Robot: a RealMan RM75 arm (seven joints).
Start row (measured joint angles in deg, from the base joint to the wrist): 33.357, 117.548, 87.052, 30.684, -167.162, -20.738, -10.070
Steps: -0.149, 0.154, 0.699, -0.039, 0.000, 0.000, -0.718; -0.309, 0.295, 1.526, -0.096, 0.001, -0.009, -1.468; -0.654, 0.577, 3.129, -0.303, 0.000, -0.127, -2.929; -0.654, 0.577, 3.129, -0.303, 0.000, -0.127, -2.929; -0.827, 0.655, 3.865, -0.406, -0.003, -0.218, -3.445; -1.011, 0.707, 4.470, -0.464, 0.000, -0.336, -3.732; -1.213, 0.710, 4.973, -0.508, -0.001, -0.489, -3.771; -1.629, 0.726, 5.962, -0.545, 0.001, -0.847, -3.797; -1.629, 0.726, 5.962, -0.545, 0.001, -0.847, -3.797; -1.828, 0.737, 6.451, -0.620, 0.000, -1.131, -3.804; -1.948, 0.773, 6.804, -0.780, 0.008, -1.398, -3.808; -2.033, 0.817, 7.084, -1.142, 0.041, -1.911, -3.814; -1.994, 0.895, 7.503, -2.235, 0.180, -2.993, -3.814; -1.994, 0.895, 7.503, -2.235, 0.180, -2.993, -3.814; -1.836, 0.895, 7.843, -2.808, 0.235, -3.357, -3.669; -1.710, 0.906, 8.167, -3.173, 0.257, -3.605, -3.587
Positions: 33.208, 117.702, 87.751, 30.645, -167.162, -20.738, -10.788; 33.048, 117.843, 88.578, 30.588, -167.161, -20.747, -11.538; 32.703, 118.125, 90.181, 30.381, -167.162, -20.865, -12.999; 32.703, 118.125, 90.181, 30.381, -167.162, -20.865, -12.999; 32.530, 118.203, 90.917, 30.278, -167.165, -20.956, -13.515; 32.346, 118.255, 91.522, 30.220, -167.162, -21.074, -13.802; 32.144, 118.258, 92.025, 30.176, -167.163, -21.227, -13.841; 31.728, 118.274, 93.014, 30.139, -167.161, -21.585, -13.867; 31.728, 118.274, 93.014, 30.139, -167.161, -21.585, -13.867; 31.529, 118.285, 93.503, 30.064, -167.162, -21.869, -13.874; 31.409, 118.321, 93.856, 29.904, -167.154, -22.136, -13.878; 31.324, 118.365, 94.136, 29.542, -167.121, -22.649, -13.884; 31.363, 118.443, 94.555, 28.449, -166.982, -23.731, -13.884; 31.363, 118.443, 94.555, 28.449, -166.982, -23.731, -13.884; 31.521, 118.443, 94.895, 27.876, -166.927, -24.095, -13.739; 31.647, 118.454, 95.219, 27.511, -166.905, -24.343, -13.657
